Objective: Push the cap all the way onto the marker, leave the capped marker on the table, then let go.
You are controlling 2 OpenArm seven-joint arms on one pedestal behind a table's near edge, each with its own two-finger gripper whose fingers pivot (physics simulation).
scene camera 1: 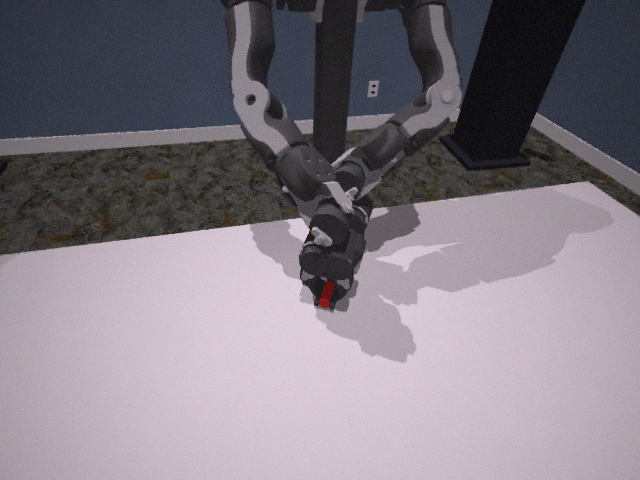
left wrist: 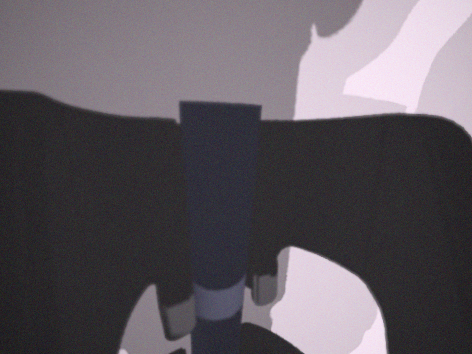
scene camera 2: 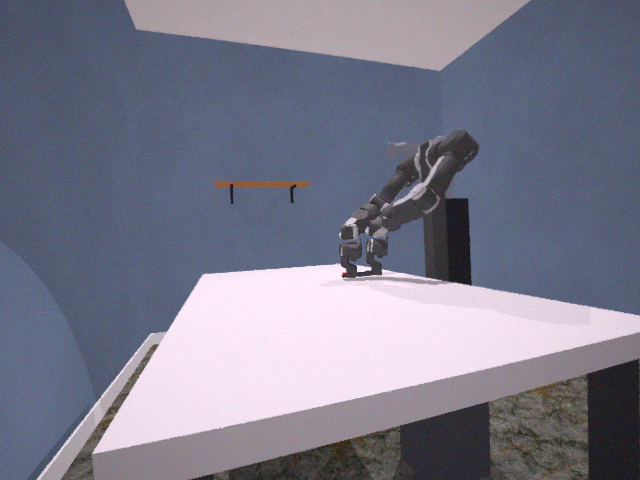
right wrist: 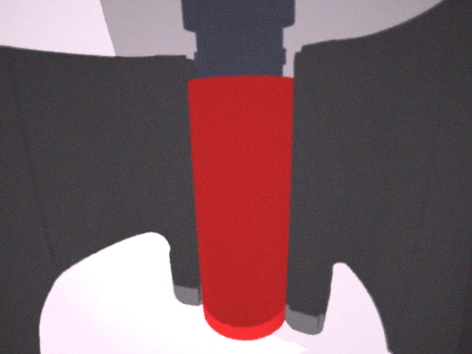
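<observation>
The red cap [scene camera 1: 327, 293] [scene camera 2: 344, 274] [right wrist: 242, 195] lies level, with its open end over the end of the dark blue marker [scene camera 2: 363, 273] [left wrist: 220, 195] [right wrist: 240, 55]. A stretch of narrower marker neck shows between the cap's rim and the wider body in the right wrist view. My right gripper [scene camera 1: 325, 304] [scene camera 2: 349, 274] [right wrist: 245, 307] is shut on the cap, low at the table. My left gripper [scene camera 2: 376, 272] [left wrist: 220, 306] is shut on the marker's body, which has a lighter blue band; it is hidden behind the right arm in scene camera 1.
The white table [scene camera 1: 155, 387] [scene camera 2: 310, 351] lies under both grippers. The two forearms are close together and overlap in scene camera 1. A black pillar [scene camera 1: 504, 93] stands on the floor behind the table. A wooden shelf [scene camera 2: 262, 184] hangs on the wall.
</observation>
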